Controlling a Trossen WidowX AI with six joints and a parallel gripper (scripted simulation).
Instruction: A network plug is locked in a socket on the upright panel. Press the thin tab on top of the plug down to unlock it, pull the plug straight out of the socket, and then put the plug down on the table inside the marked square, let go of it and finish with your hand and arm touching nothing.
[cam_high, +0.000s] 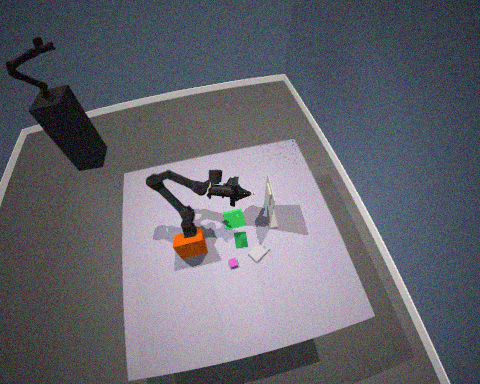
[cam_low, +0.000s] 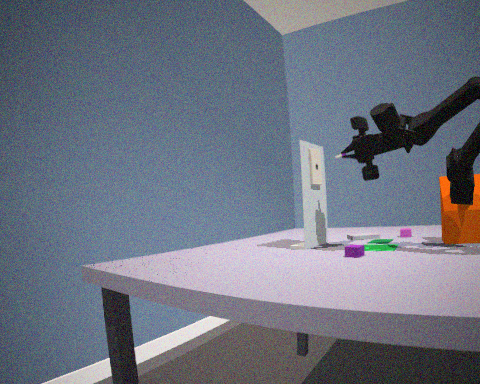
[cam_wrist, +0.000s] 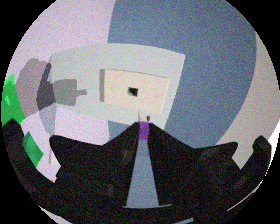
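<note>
The green marked square lies 280 mm below my gripper tip, 100 mm behind it and 10 mm to the left of it. Round my gripper tip: upright white panel: 130 mm below, 110 mm ahead; purple plug: right at my gripper tip.
</note>
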